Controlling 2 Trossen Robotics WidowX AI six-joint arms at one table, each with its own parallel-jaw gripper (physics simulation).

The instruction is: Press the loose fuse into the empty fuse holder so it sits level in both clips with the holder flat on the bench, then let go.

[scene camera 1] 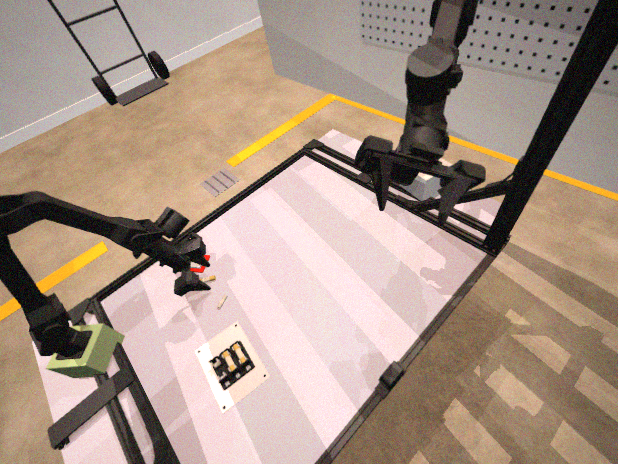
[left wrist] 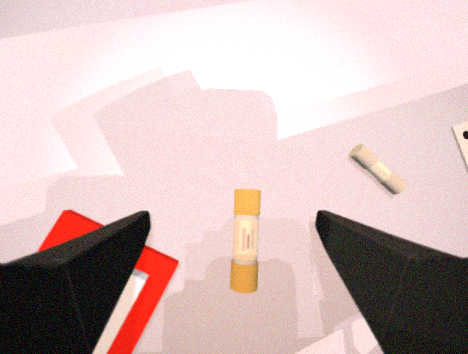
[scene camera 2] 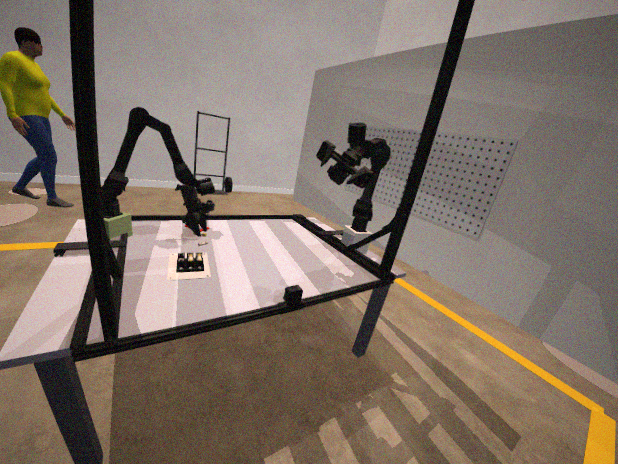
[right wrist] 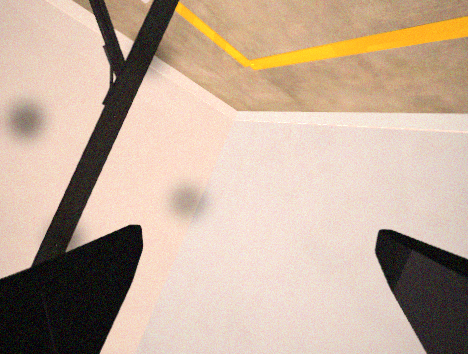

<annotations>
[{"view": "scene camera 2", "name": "my left gripper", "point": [202, 233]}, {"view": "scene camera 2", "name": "my right gripper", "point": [334, 173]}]
</annotations>
